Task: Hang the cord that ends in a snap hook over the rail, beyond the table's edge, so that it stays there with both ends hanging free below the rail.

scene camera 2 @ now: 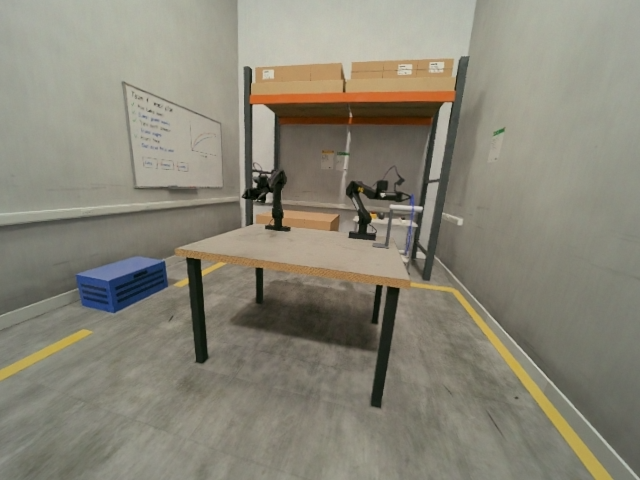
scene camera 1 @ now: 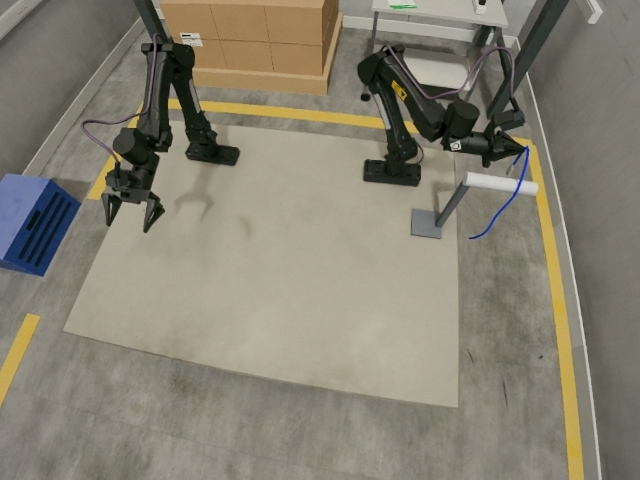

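Seen in the pictures: left gripper, fingertip midpoint: [scene camera 2: 411,197] [scene camera 1: 524,150]; right gripper, fingertip midpoint: [scene camera 2: 249,199] [scene camera 1: 126,229]; left arm's base, link origin: [scene camera 2: 362,234] [scene camera 1: 392,170]; right arm's base, link origin: [scene camera 2: 278,227] [scene camera 1: 212,152].
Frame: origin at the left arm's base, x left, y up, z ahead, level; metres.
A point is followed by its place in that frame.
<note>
The blue cord [scene camera 1: 525,167] {x 0.286, y 0.289, z 0.177 m} [scene camera 2: 412,219] {x 0.285, y 0.167, z 0.222 m} hangs from my left gripper [scene camera 1: 525,148] {x 0.286, y 0.299, z 0.130 m} [scene camera 2: 409,196] {x 0.286, y 0.299, z 0.130 m}, which is shut on it above and behind the outer part of the white rail [scene camera 1: 485,182] {x 0.199, y 0.241, z 0.201 m} [scene camera 2: 400,207] {x 0.212, y 0.235, z 0.205 m}. One length passes in front of the rail in scene camera 1 and dangles below it. A shorter-looking length with a small grey snap hook [scene camera 1: 510,169] {x 0.283, y 0.232, z 0.139 m} shows behind the rail. Whether the cord touches the rail is unclear. My right gripper [scene camera 1: 127,227] {x -0.687, y 0.237, z 0.434 m} is open and empty at the far left, away from cord and rail; in scene camera 2 its fingers are small.
The rail's grey post [scene camera 1: 452,204] {x 0.157, y 0.117, z 0.196 m} [scene camera 2: 388,227] {x 0.157, y 0.100, z 0.195 m} rises from a base plate [scene camera 1: 425,224] {x 0.118, y -0.025, z 0.190 m} at the right edge of the table [scene camera 1: 284,289] {x -0.314, y -0.031, z 0.460 m} [scene camera 2: 289,253] {x -0.394, y -0.031, z 0.556 m}. The rail reaches out past that edge. A blue box [scene camera 1: 23,217] [scene camera 2: 121,284] stands on the floor at the left.
</note>
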